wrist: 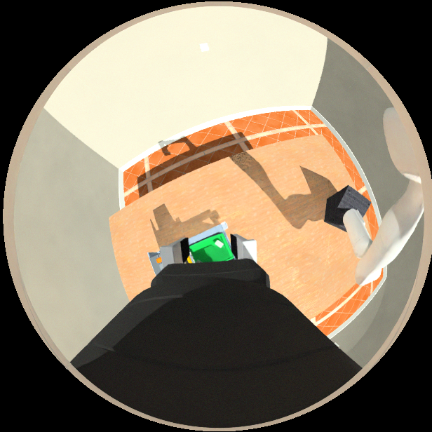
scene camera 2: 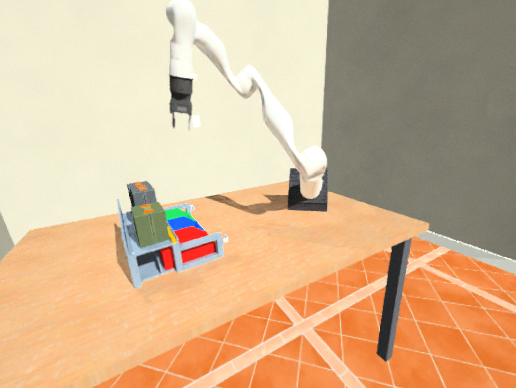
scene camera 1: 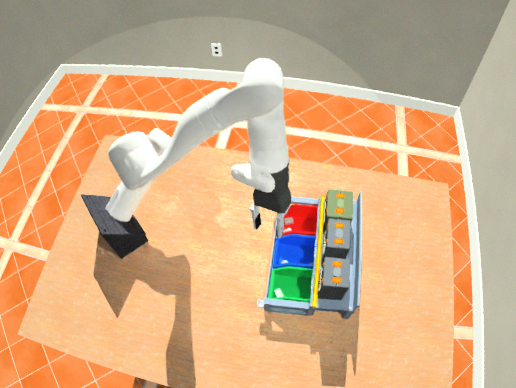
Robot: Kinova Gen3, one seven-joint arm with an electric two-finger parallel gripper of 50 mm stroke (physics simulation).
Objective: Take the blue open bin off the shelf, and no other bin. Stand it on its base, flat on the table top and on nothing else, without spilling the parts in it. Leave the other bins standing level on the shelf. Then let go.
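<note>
The blue open bin sits in the front row of the grey-blue shelf, between the red bin and the green bin. A small light part shows inside the blue bin in scene camera 1. The blue bin does not show in the wrist view, where the gripper body hides part of the shelf. My gripper is open and empty, pointing down high above the shelf, apart from all bins.
Behind a yellow bar, the shelf's higher back part holds a green case and two dark grey cases. The arm's black base stands on the wooden table.
</note>
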